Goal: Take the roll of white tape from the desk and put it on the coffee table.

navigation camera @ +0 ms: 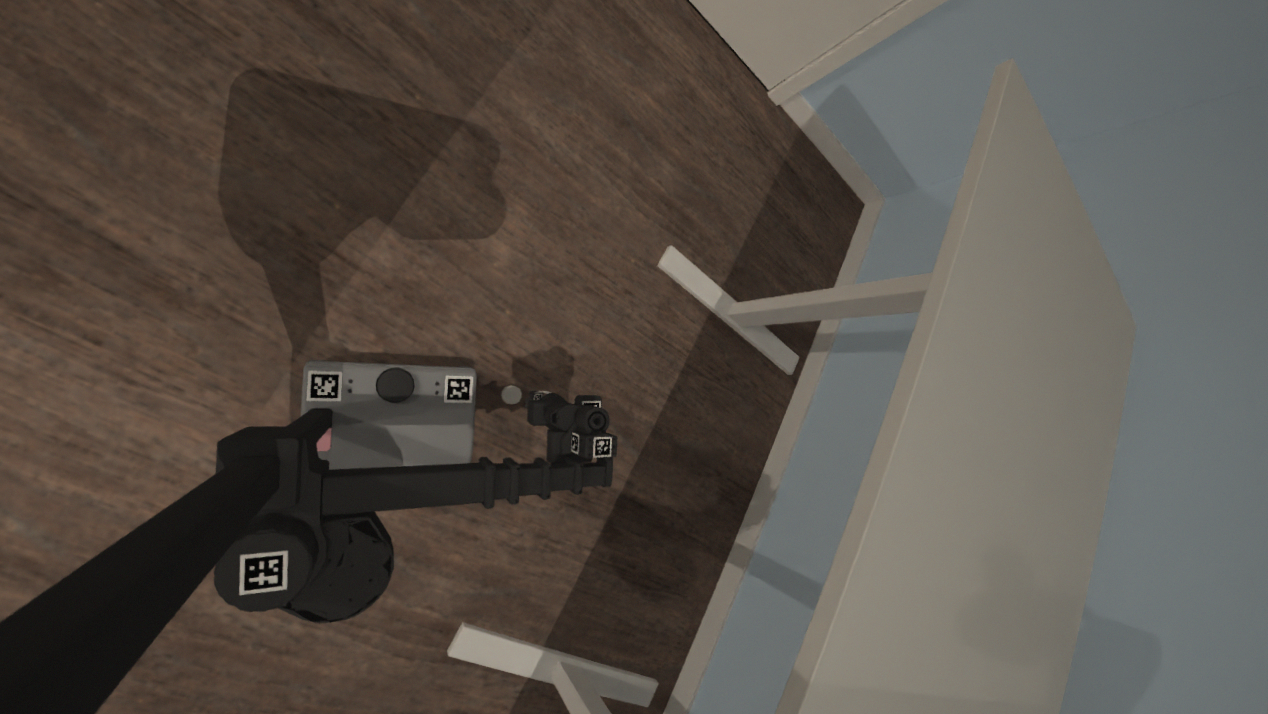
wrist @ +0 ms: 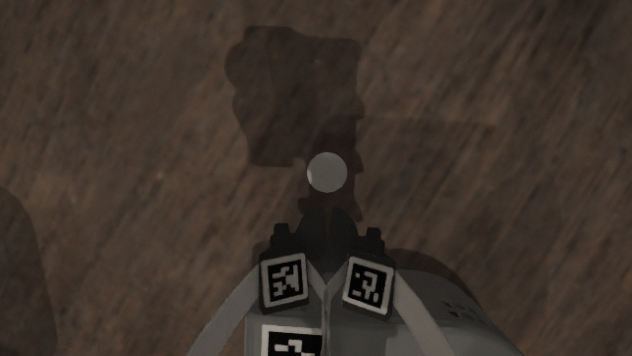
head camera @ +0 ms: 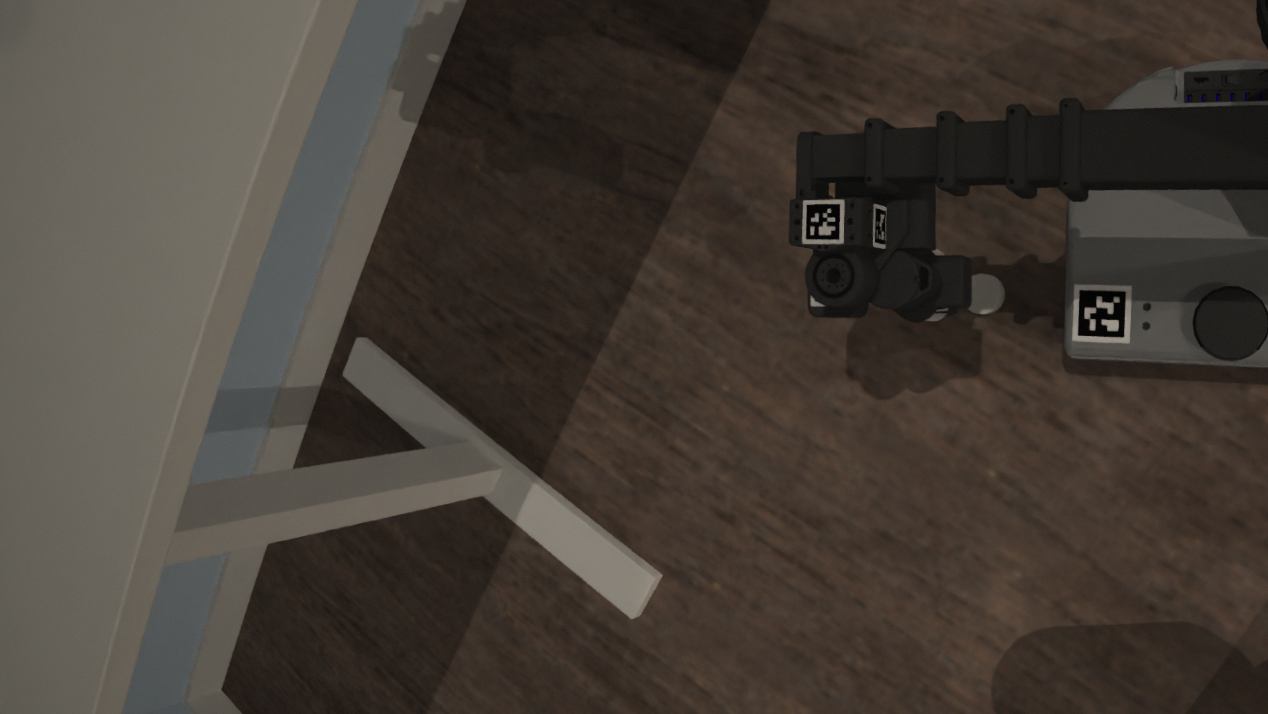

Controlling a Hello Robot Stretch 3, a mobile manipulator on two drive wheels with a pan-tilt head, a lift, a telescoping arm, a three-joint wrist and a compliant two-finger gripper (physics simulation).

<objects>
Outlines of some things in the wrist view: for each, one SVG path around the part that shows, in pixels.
A roll of white tape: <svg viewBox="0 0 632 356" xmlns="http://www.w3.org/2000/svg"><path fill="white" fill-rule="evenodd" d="M323 152L316 155L310 161L307 168L307 177L312 187L316 190L330 193L340 189L345 183L347 167L343 159L331 152Z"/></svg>
</objects>
